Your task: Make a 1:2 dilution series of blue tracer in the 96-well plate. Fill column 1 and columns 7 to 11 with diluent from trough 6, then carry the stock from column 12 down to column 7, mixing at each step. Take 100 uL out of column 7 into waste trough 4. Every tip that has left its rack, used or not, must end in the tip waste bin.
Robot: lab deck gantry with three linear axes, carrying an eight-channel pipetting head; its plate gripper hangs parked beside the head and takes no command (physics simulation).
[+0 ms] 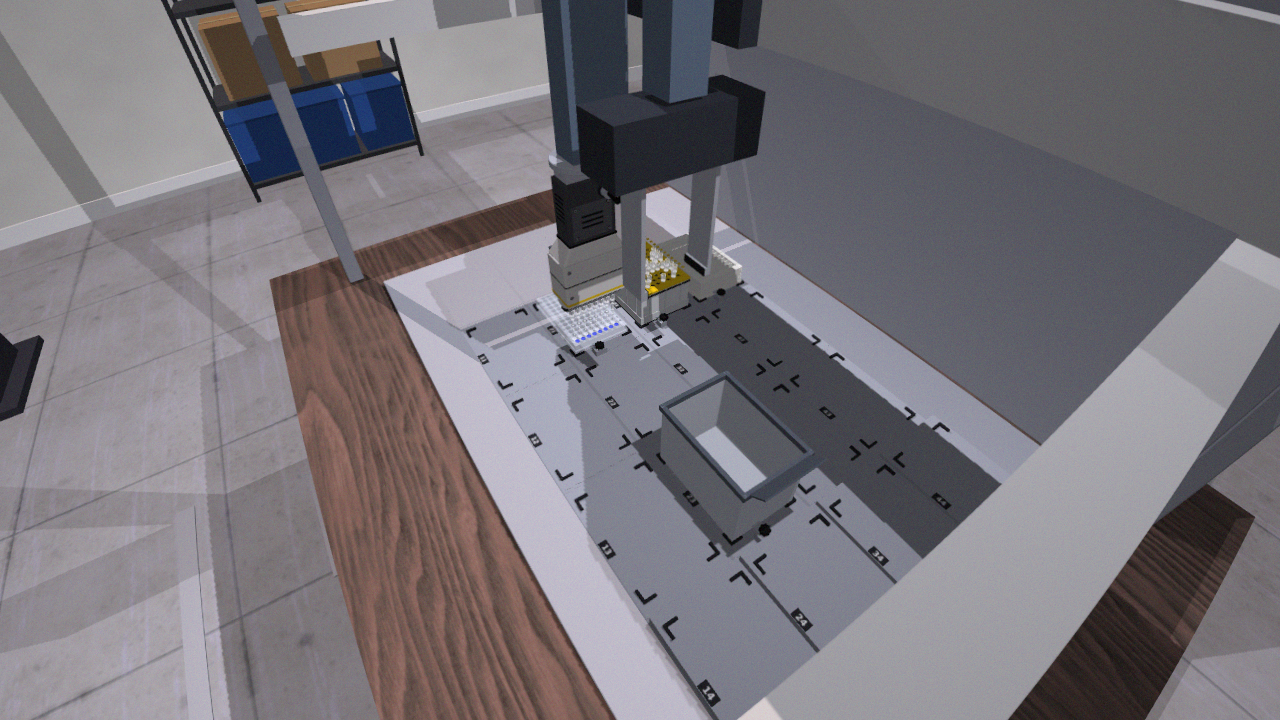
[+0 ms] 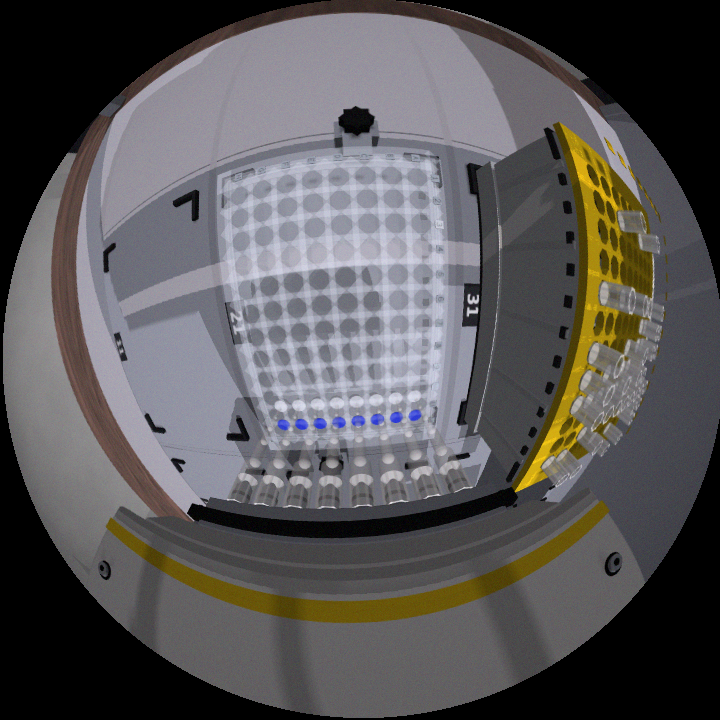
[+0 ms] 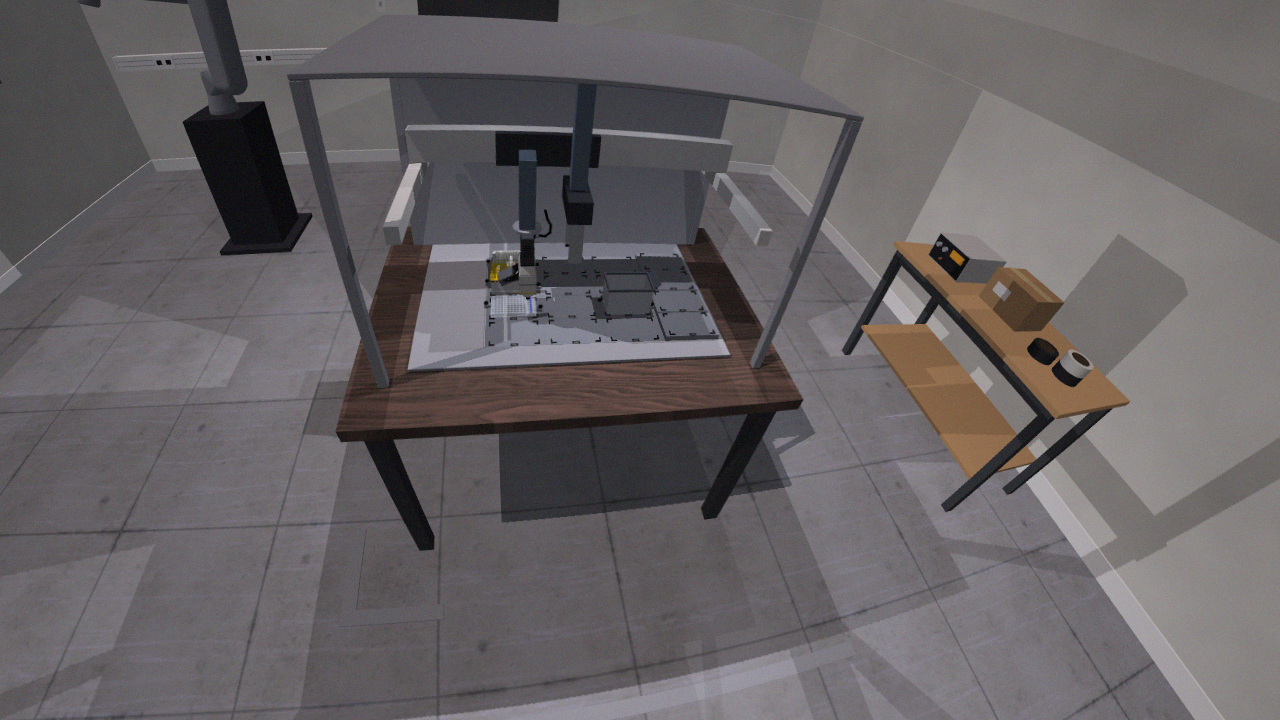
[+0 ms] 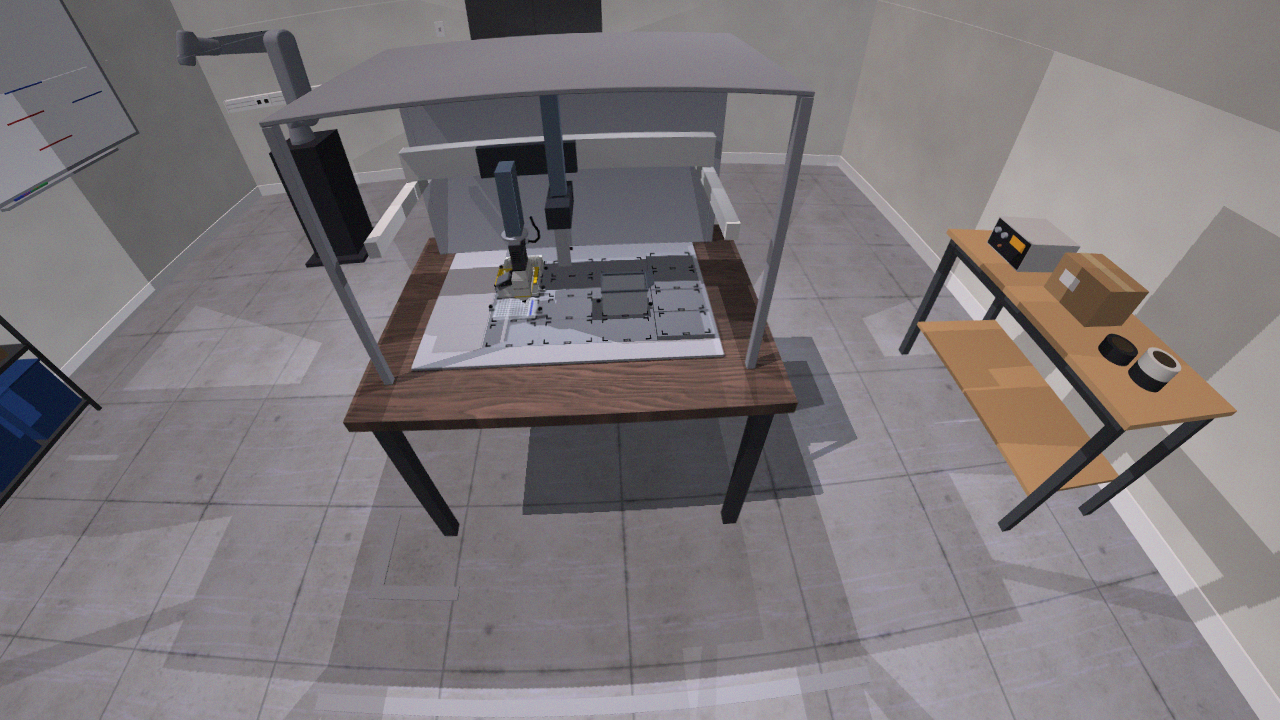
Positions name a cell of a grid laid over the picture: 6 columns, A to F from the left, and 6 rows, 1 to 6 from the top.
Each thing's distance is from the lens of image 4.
frame post (image 4: B2): 107 cm
frame post (image 4: D1): 94 cm
